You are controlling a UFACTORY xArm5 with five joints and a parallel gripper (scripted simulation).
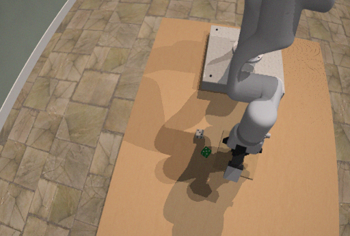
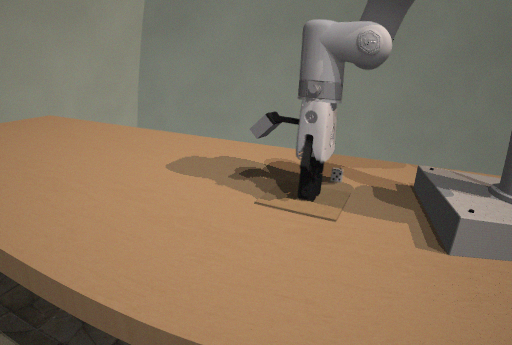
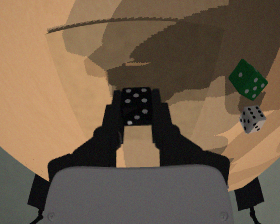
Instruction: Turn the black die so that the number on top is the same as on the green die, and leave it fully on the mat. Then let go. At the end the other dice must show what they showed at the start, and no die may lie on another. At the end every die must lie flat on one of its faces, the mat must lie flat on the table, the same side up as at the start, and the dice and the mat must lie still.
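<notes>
My gripper is now 20 mm above the tan mat. Also, from my hand: black die: 10 mm below; green die: 100 mm to the right, 40 mm ahead, 10 mm below; white die: 140 mm to the right, 20 mm behind, 10 mm below.
</notes>
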